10 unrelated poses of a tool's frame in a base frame.
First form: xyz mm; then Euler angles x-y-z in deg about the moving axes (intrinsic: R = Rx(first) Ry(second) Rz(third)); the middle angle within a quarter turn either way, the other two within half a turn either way.
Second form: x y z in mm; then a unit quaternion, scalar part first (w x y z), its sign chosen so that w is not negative. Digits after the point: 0 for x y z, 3 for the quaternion.
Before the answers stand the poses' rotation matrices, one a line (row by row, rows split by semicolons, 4 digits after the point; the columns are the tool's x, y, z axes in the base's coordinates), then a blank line. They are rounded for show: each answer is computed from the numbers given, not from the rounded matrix.
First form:
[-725 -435 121 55.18 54.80 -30.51]
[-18 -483 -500 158.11 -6.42 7.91]
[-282 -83 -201 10.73 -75.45 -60.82]
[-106 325 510 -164.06 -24.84 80.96]
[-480 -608 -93 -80.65 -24.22 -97.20]
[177 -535 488 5.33 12.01 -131.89]
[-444 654 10 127.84 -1.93 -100.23]
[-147 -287 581 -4.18 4.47 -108.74]
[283 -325 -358 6.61 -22.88 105.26]
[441 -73 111 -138.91 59.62 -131.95]
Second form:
0.4966 0.2926 0.8171; 0.2881 0.8325 -0.4732; -0.8188 0.4704 0.3291
0.9843 -0.1368 -0.1118; -0.1690 -0.9133 -0.3705; -0.0515 0.3836 -0.9221
0.1225 0.2193 -0.9679; -0.9457 0.3217 -0.0468; 0.3011 0.9211 0.2468
0.1426 -0.8962 -0.4201; -0.9315 -0.2650 0.2492; -0.3347 0.3558 -0.8726
-0.1143 0.9048 -0.4102; -0.2119 0.3812 0.8999; 0.9706 0.1898 0.1482
-0.6531 0.7281 0.2081; -0.7541 -0.6504 -0.0909; 0.0692 -0.2163 0.9739
-0.1775 0.9835 -0.0337; 0.6084 0.0828 -0.7893; -0.7735 -0.1606 -0.6131
-0.3203 0.9441 0.0779; -0.9426 -0.3258 0.0727; 0.0940 -0.0502 0.9943
-0.2425 -0.8888 -0.3888; 0.9701 -0.2183 -0.1061; 0.0094 -0.4029 0.9152
-0.3381 0.3761 0.8627; 0.9396 0.0821 0.3324; 0.0542 0.9229 -0.3812

[-725 -435 121 0.815 0.289 0.502 -0.001]
[-18 -483 -500 0.193 0.977 -0.078 -0.042]
[-282 -83 -201 0.650 0.372 -0.488 -0.448]
[-106 325 510 0.035 0.755 -0.605 -0.250]
[-480 -608 -93 0.595 -0.298 -0.580 -0.469]
[177 -535 488 0.409 -0.077 0.085 -0.905]
[-444 654 10 0.270 0.582 0.684 -0.347]
[-147 -287 581 0.581 -0.053 -0.007 -0.812]
[283 -325 -358 0.603 -0.123 -0.165 0.771]
[441 -73 111 0.301 0.490 0.671 0.468]

